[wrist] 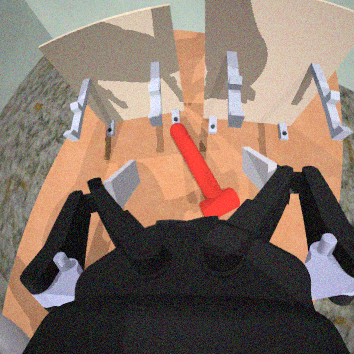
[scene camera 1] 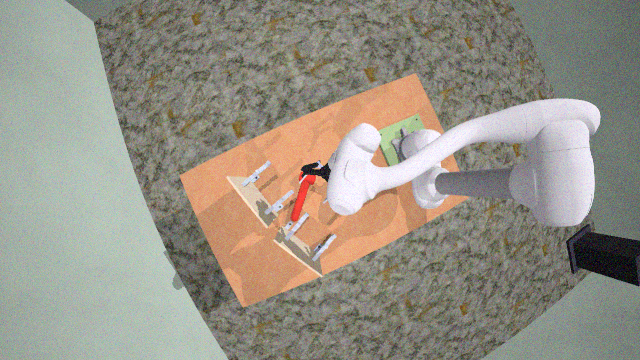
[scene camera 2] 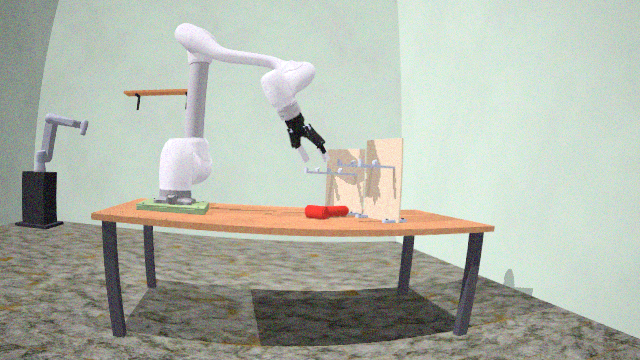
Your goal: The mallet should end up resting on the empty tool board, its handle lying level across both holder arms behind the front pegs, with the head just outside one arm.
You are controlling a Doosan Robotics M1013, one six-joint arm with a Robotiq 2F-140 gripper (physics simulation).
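Observation:
The red mallet [scene camera 1: 301,201] [scene camera 2: 316,212] [wrist: 197,162] lies on the table, its handle end towards the gap between two upright pale boards and its head on the robot's side. The left board [wrist: 110,47] and right board [wrist: 300,50], as seen in the wrist view, each carry two grey holder arms with pegs. No tool shows on either pair; which one is meant I cannot tell. My gripper [scene camera 2: 315,156] [wrist: 188,164] is open and empty, well above the table at about arm height, tilted towards the boards. In scene camera 1 the arm hides part of it.
The wooden table [scene camera 1: 350,107] [scene camera 2: 250,220] carries the robot's green base plate [scene camera 1: 417,122] [scene camera 2: 200,207]. Holder arms [scene camera 1: 256,174] [scene camera 2: 382,166] [wrist: 235,90] jut out towards the robot. A small robot on a black pedestal [scene camera 2: 40,200] and a wall shelf [scene camera 2: 157,92] stand beyond the table.

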